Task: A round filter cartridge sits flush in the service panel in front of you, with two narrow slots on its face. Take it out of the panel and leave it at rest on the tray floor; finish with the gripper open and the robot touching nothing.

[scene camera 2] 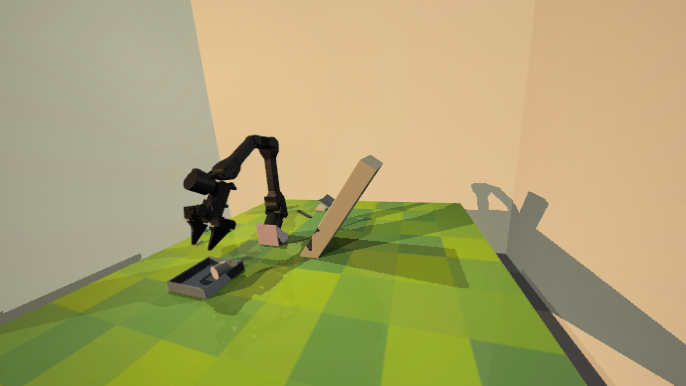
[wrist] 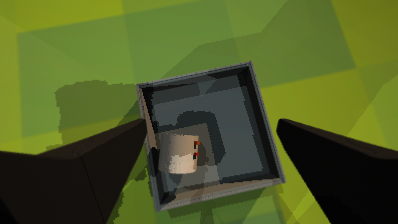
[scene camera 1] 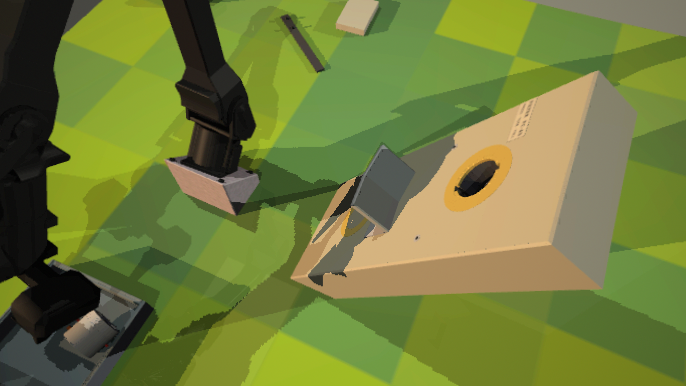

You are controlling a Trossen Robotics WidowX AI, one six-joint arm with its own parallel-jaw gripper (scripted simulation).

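Observation:
A round filter cartridge (scene camera 1: 92, 332) is part of the scene and appears in the wrist view as well (wrist: 178, 153). The gripper (scene camera 2: 201, 247), which the wrist view also shows (wrist: 211, 125), is open and holds nothing. There are a dark grey tray (wrist: 223, 106) and a tan service panel (scene camera 1: 526, 200) too.

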